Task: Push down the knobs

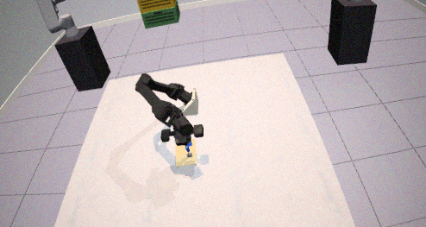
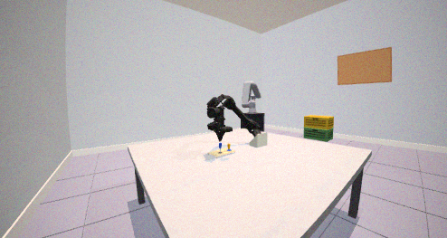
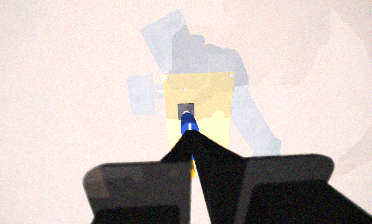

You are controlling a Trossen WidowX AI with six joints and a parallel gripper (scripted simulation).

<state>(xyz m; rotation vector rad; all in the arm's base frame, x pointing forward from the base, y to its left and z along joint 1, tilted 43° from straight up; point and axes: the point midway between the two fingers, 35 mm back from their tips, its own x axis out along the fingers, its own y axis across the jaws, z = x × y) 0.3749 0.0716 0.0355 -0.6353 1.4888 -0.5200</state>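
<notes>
Now: the blue knob 2 cm below my gripper tip. Also, from my gripper tip: orange knob 7 cm behind, 1 cm to the right, 4 cm below.
</notes>
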